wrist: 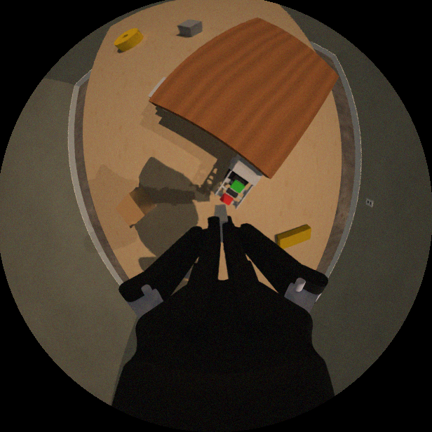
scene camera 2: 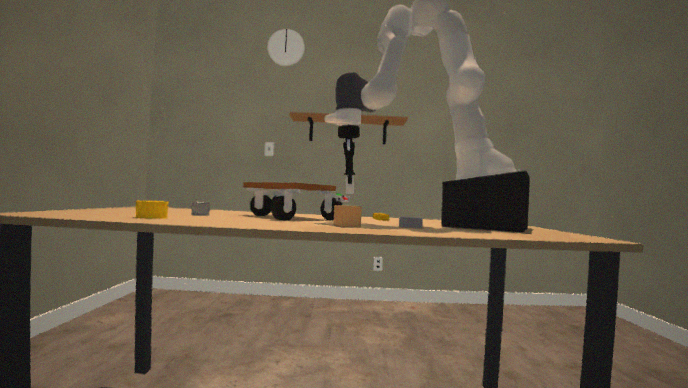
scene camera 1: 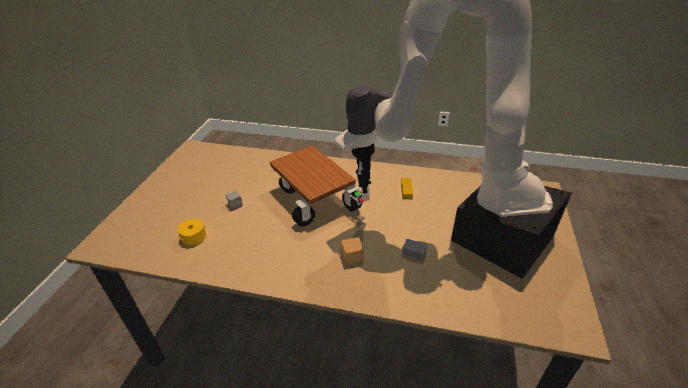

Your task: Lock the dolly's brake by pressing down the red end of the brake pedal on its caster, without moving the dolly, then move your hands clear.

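Note:
There is a dolly [scene camera 1: 314, 176], and along with it I can see my gripper [scene camera 1: 366, 198]. Scene camera 2 gives me the dolly [scene camera 2: 283, 207] again, as well as my gripper [scene camera 2: 350, 193]. In the wrist view, too, I find the dolly [wrist: 256, 88] and my own gripper [wrist: 220, 212].

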